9 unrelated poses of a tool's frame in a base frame.
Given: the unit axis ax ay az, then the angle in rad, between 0 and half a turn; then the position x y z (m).
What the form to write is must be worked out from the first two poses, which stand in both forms.
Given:
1: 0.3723 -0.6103 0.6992 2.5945 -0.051 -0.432 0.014
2: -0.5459 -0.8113 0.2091 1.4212 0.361 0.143 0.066
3: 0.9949 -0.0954 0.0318 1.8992 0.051 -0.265 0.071
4: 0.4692 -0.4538 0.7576 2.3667 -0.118 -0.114 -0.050
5: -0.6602 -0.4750 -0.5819 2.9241 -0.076 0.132 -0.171
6: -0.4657 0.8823 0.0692 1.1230 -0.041 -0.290 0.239
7: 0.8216 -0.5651 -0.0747 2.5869 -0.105 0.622 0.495
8: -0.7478 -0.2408 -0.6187 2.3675 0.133 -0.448 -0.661
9: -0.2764 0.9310 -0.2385 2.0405 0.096 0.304 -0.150
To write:
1: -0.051 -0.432 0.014 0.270 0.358 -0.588 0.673
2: 0.361 0.143 0.066 0.758 -0.356 -0.529 0.136
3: 0.051 -0.265 0.071 0.582 0.809 -0.078 0.026
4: -0.118 -0.114 -0.050 0.378 0.434 -0.420 0.701
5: -0.076 0.132 -0.171 0.109 -0.656 -0.472 -0.578
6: -0.041 -0.290 0.239 0.846 -0.248 0.470 0.037
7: -0.105 0.622 0.495 0.274 0.790 -0.544 -0.072
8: 0.133 -0.448 -0.661 0.377 -0.692 -0.223 -0.573
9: 0.096 0.304 -0.150 0.523 -0.236 0.793 -0.203
